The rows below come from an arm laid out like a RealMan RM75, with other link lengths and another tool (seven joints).
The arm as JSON. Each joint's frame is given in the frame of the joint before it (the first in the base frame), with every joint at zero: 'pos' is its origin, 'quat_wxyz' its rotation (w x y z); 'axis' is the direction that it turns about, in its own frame. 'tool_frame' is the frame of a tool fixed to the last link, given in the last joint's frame.
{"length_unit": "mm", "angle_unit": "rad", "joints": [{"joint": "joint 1", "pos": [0.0, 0.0, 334.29], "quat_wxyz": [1.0, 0.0, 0.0, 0.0], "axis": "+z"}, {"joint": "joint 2", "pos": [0.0, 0.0, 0.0], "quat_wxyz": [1.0, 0.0, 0.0, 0.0], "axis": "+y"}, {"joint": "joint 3", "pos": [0.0, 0.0, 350.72], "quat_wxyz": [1.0, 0.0, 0.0, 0.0], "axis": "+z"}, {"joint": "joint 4", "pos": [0.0, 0.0, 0.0], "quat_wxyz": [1.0, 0.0, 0.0, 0.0], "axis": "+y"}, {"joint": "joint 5", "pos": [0.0, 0.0, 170.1], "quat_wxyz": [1.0, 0.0, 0.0, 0.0], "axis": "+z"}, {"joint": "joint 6", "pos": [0.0, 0.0, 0.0], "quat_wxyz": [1.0, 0.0, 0.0, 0.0], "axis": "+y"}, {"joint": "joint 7", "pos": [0.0, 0.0, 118.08], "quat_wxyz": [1.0, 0.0, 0.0, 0.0], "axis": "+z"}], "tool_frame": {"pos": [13.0, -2.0, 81.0], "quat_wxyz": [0.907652, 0.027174, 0.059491, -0.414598]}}
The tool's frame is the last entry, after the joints.
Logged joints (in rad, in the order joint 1, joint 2, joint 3, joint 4, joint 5, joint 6, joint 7), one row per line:
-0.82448 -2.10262 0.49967 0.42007 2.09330 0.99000 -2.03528
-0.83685 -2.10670 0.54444 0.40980 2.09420 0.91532 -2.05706
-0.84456 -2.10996 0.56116 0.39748 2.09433 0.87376 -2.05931
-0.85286 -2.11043 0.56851 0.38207 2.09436 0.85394 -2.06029
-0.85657 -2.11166 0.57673 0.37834 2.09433 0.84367 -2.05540
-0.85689 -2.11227 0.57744 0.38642 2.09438 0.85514 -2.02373
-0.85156 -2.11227 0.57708 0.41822 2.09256 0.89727 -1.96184
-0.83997 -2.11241 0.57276 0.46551 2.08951 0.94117 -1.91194
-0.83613 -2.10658 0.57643 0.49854 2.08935 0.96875 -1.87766
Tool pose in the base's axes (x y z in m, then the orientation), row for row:
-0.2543 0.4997 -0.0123 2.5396 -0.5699 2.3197
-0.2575 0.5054 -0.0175 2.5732 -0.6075 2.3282
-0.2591 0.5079 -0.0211 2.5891 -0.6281 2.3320
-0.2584 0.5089 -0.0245 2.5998 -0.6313 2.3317
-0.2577 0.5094 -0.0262 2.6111 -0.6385 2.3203
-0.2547 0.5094 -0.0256 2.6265 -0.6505 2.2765
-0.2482 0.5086 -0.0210 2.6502 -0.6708 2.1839
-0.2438 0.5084 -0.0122 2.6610 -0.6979 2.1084
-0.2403 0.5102 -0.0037 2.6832 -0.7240 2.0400
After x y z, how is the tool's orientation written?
As angles about the fixed x, y, z axes (roll, pitch, yaw), in radians.
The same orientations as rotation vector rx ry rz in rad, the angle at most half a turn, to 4 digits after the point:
-1.2840 -2.3413 -1.0680
-1.2567 -2.3114 -1.0277
-1.2433 -2.2942 -1.0095
-1.2390 -2.2930 -0.9965
-1.2479 -2.2832 -0.9874
-1.2946 -2.2552 -0.9856
-1.3952 -2.1958 -0.9930
-1.4752 -2.1310 -1.0140
-1.5384 -2.0709 -1.0202

